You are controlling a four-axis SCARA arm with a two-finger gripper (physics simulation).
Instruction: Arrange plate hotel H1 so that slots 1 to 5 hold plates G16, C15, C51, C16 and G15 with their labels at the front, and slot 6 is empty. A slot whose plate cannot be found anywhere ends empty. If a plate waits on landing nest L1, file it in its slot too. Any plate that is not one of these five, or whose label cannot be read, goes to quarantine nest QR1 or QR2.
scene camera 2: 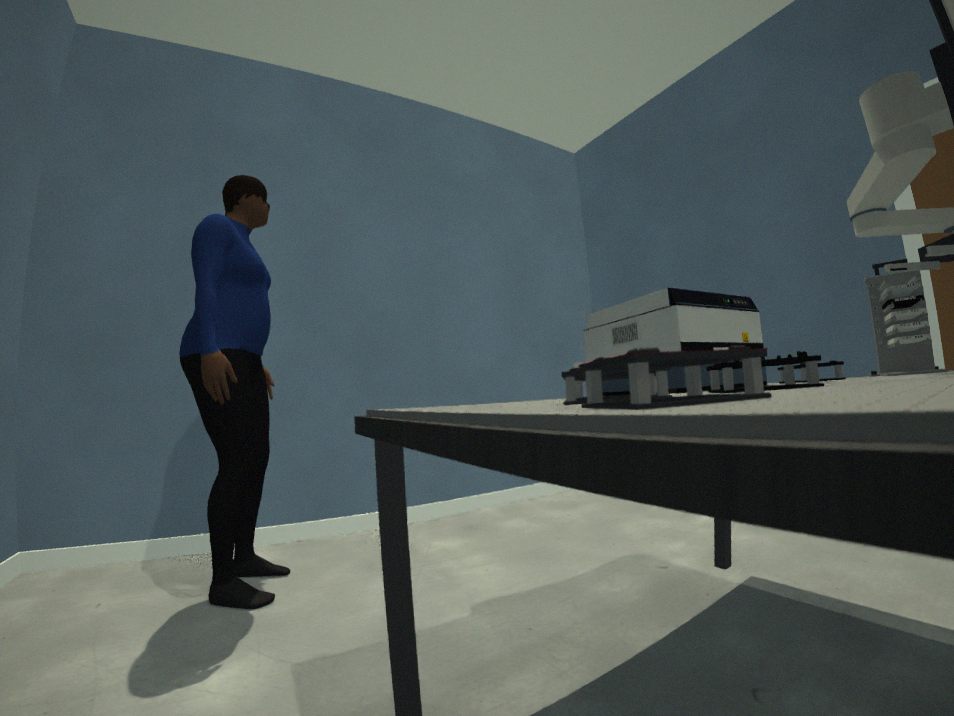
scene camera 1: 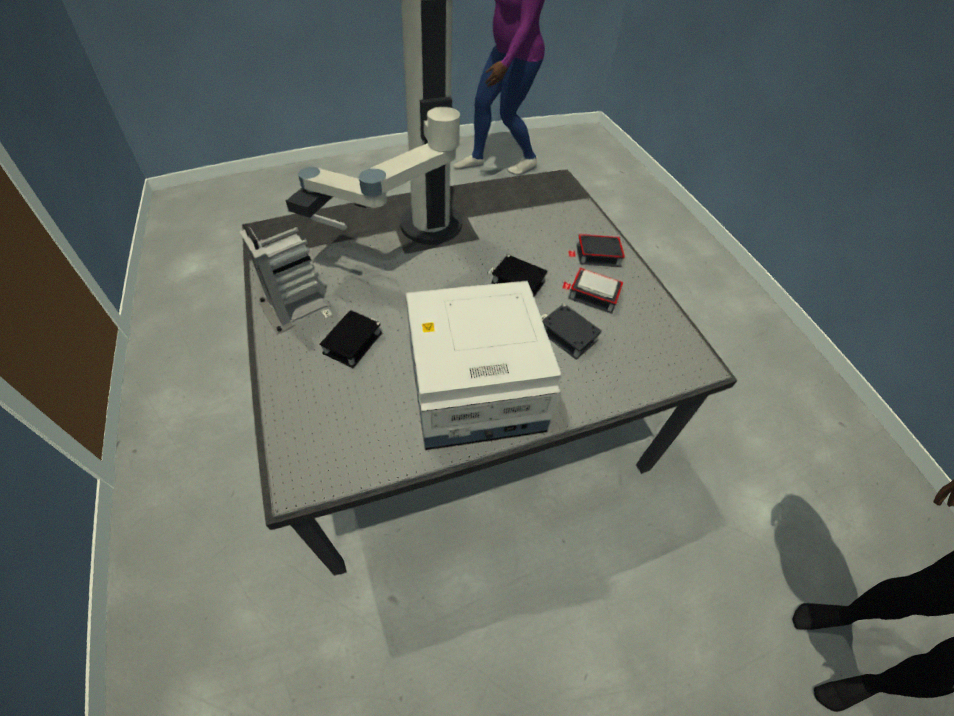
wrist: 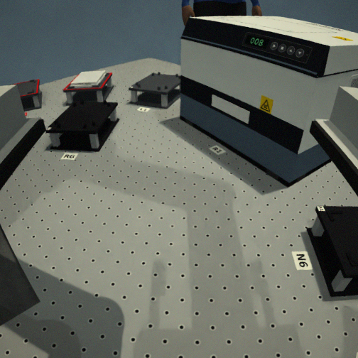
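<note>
My gripper (wrist: 177, 102) (scene camera 1: 354, 215) is partly open and empty, above the table beside the column, its fingers turned away from hotel H1 (scene camera 1: 275, 291) (scene camera 2: 905, 362). The hotel stands at the table's left in scene camera 1, holding several light plates and one black plate (scene camera 2: 903, 302) second from the top; their labels are unreadable here. A white plate (scene camera 1: 597, 283) (wrist: 89, 78) lies on a red-rimmed nest. The other red-rimmed nest (scene camera 1: 601, 246) (wrist: 31, 89) shows no plate. A dark grey nest (scene camera 1: 571, 329) (wrist: 157, 84), its small label hard to read, shows no plate.
A white device (scene camera 1: 485, 331) (wrist: 250, 75) (scene camera 2: 639, 331) with a green display stands mid-table. Black nests R6 (scene camera 1: 518, 273) (wrist: 85, 120) and N6 (scene camera 1: 351, 336) (wrist: 345, 235) stand nearby. The arm's column (scene camera 1: 428, 77) rises at the back. People stand around the table (scene camera 1: 308, 431).
</note>
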